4 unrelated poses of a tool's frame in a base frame.
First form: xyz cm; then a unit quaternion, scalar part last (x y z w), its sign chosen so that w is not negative.
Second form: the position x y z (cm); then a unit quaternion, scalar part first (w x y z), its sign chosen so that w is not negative. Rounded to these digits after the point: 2 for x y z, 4 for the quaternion.
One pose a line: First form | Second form
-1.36 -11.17 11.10 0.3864 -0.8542 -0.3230 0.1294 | -1.36 -11.17 11.10 0.1294 0.3864 -0.8542 -0.3230
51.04 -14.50 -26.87 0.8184 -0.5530 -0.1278 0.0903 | 51.04 -14.50 -26.87 0.0903 0.8184 -0.5530 -0.1278
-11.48 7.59 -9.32 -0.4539 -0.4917 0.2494 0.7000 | -11.48 7.59 -9.32 0.7000 -0.4539 -0.4917 0.2494
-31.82 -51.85 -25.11 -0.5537 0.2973 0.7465 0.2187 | -31.82 -51.85 -25.11 0.2187 -0.5537 0.2973 0.7465
